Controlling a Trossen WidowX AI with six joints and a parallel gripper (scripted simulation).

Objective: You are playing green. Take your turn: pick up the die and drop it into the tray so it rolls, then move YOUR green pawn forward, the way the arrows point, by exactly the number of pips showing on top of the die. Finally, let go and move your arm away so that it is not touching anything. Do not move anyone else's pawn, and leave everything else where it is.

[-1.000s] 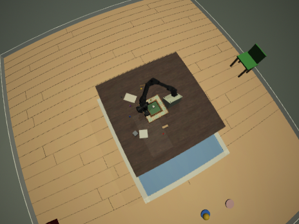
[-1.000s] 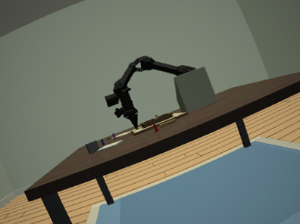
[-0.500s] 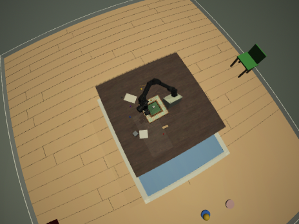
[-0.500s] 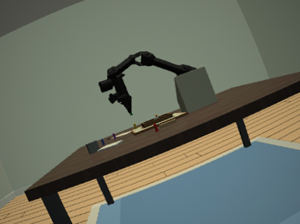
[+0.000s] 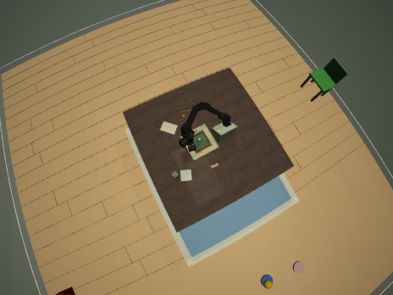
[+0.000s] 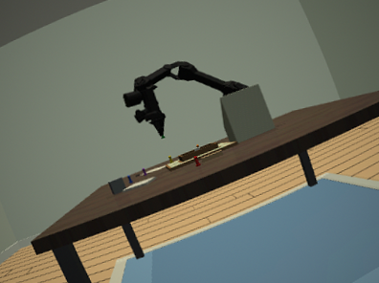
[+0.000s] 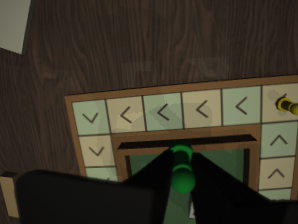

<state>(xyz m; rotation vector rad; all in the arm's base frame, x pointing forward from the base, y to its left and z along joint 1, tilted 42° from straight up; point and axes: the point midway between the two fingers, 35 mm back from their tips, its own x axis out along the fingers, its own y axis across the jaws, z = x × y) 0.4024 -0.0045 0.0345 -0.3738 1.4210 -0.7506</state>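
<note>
The green tray is 120 mm behind my gripper tip and 130 mm below it. From my gripper tip the other things lie so: green pawn: right at my gripper tip; white die: 120 mm behind, 10 mm to the right, 110 mm below; yellow pawn: 10 mm behind, 120 mm to the right, 110 mm below.
</note>
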